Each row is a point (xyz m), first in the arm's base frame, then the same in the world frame.
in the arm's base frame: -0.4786 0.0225 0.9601
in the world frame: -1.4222 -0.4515 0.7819
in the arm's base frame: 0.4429 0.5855 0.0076
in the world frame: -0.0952 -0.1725 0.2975
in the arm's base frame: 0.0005 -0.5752 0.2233
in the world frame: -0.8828 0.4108 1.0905
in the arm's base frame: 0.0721 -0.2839 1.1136
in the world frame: -1.5133 0.1064 0.4640
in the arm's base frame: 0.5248 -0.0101 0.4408
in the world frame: -0.6855 0.2746 0.3263
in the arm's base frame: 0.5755 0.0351 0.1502
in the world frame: -0.4008 0.3126 0.4076
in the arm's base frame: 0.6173 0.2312 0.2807
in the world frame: -0.4219 0.1699 0.2167
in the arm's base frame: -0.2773 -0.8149 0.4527
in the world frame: -1.2612 0.3885 1.2993
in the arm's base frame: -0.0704 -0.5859 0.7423
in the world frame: -1.3570 0.3014 0.8964
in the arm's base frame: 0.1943 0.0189 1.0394
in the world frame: -1.2903 -0.0389 0.2609
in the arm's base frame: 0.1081 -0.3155 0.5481
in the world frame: -1.0265 0.2330 0.7268
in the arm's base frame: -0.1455 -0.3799 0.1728
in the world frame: -0.8042 0.1767 1.1227
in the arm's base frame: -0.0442 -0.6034 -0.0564
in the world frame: -0.6659 0.4439 1.2718
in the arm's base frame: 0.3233 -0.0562 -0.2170
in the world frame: -0.1959 0.2767 0.8119
